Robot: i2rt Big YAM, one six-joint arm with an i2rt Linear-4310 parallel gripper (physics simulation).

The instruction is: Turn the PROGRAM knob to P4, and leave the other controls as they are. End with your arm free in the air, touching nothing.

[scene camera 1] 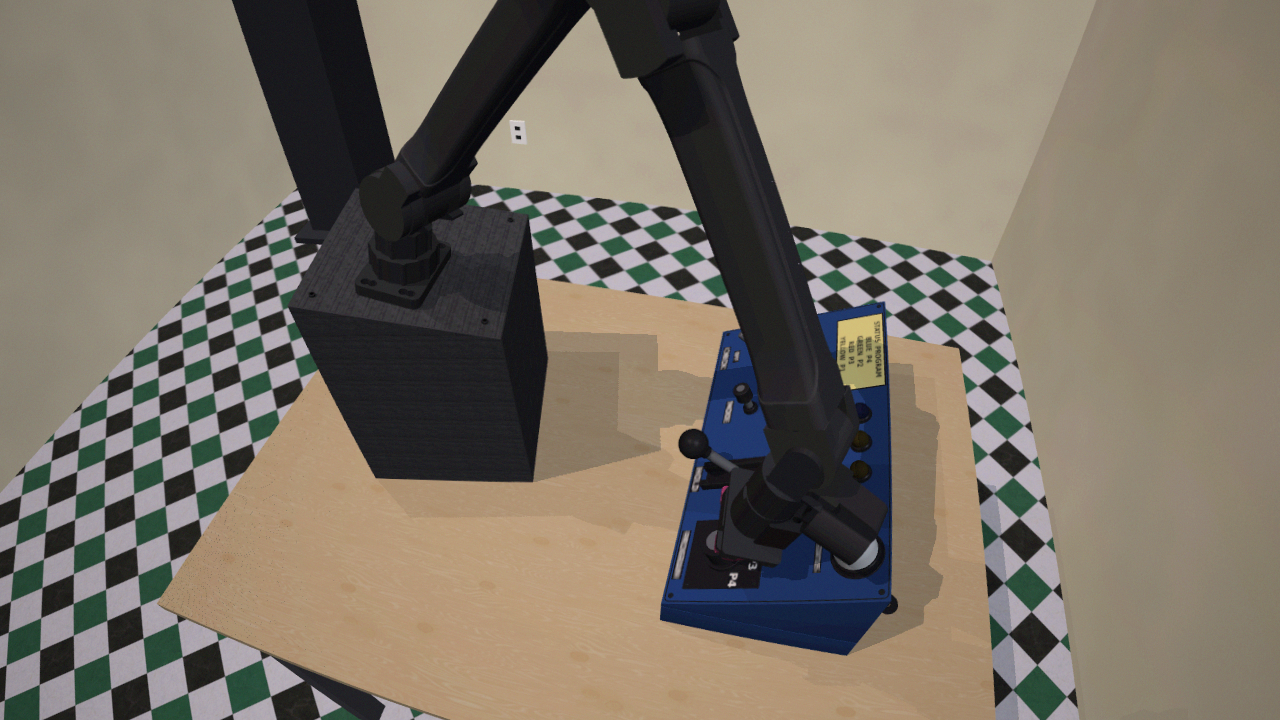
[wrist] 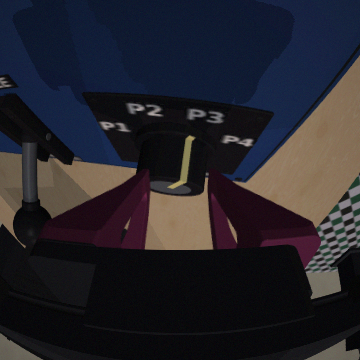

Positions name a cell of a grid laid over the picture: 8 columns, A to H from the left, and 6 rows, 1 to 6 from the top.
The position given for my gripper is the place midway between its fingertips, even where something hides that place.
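I can see a ball-topped lever (scene camera 1: E4) here, and there's my gripper (wrist: D3) too.
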